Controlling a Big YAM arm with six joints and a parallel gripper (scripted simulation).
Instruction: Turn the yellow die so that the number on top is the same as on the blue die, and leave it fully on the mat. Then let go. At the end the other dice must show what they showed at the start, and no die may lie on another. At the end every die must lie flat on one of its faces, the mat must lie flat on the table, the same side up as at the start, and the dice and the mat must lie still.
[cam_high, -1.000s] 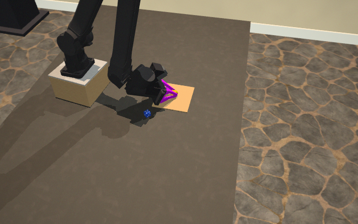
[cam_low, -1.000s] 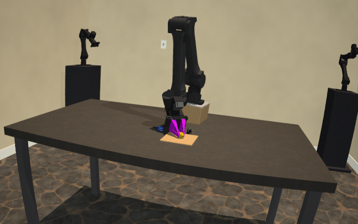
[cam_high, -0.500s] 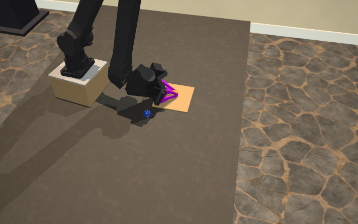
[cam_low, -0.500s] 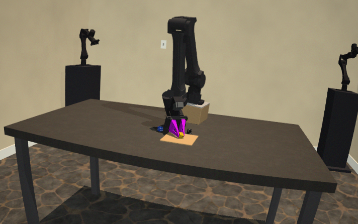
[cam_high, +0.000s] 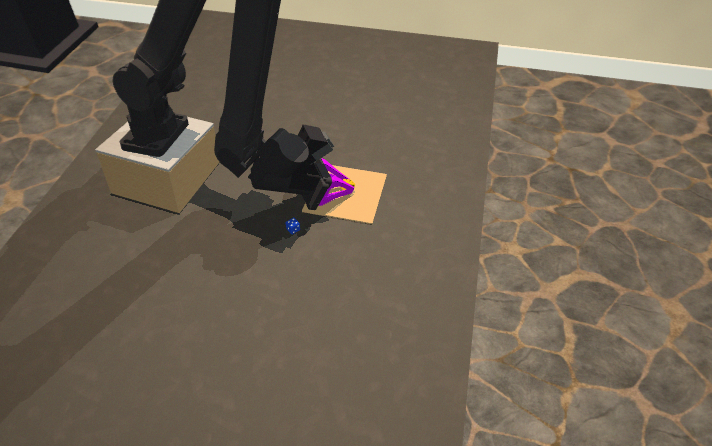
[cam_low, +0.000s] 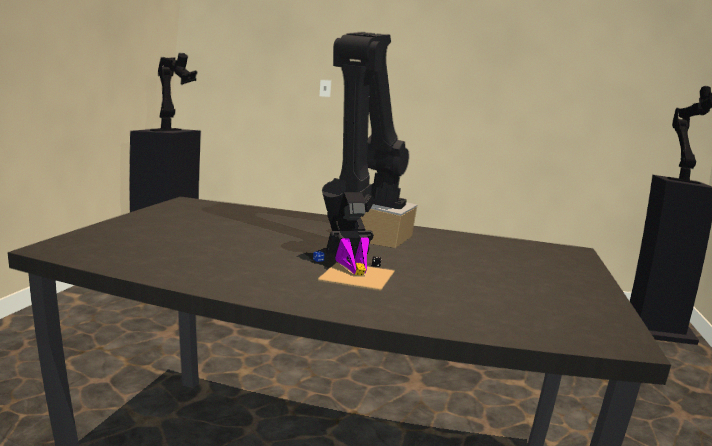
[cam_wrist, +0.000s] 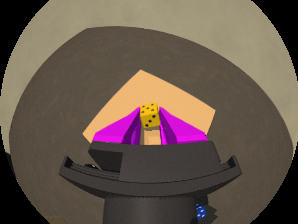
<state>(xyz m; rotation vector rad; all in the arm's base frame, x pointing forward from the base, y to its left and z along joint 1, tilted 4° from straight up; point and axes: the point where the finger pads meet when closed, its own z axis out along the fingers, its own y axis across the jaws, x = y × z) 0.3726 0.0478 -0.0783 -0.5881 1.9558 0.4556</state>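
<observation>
My hand is right at the yellow die. Round my hand: orange mat (20 mm below); blue die (70 mm behind, 120 mm to the right, 10 mm below); black die (100 mm behind, 10 mm to the left, 10 mm below).
</observation>
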